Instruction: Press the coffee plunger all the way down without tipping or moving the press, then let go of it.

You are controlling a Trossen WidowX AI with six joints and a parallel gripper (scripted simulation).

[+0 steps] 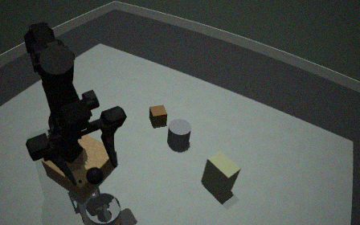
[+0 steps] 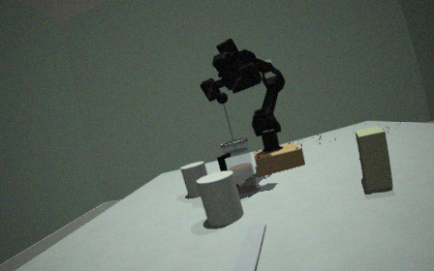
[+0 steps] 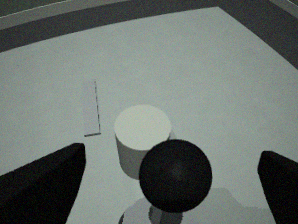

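My gripper tip is now 10 mm short of the coffee press, 10 mm to the left of it and 140 mm above it. Also, from my gripper tip: orange cube 60 mm behind, 450 mm to the left, 250 mm below; tall yellow box 210 mm ahead, 260 mm to the left, 220 mm below.
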